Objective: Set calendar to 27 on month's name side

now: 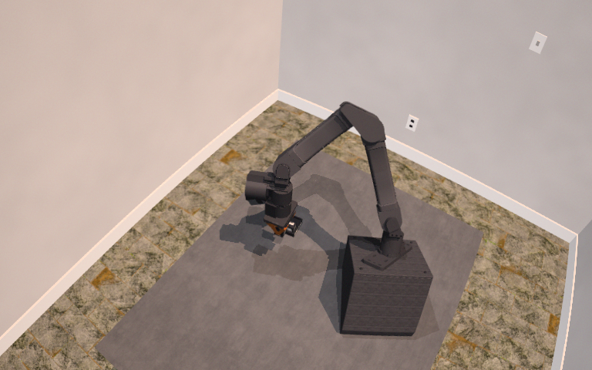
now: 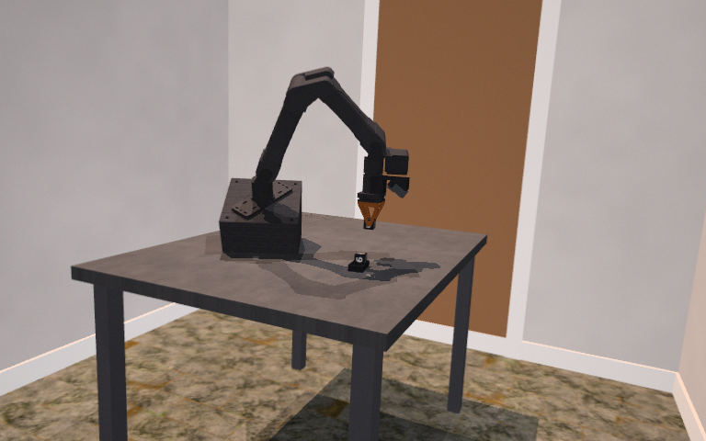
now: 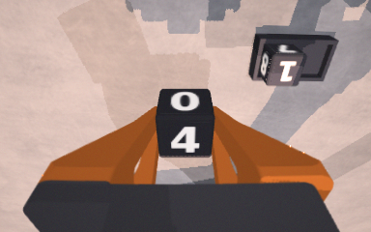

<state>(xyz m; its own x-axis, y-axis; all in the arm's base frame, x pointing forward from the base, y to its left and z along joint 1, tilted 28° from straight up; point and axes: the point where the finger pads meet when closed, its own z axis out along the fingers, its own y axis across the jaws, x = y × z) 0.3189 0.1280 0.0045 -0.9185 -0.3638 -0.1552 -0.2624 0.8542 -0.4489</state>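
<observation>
Right now the black digit cube is 2 cm ahead of my hand, 9 cm to the right of it and 9 cm below it. The rest, counted from my hand: black tray (3 cm ahead, 10 cm to the right, 11 cm below); then black cube (right at my hand).
</observation>
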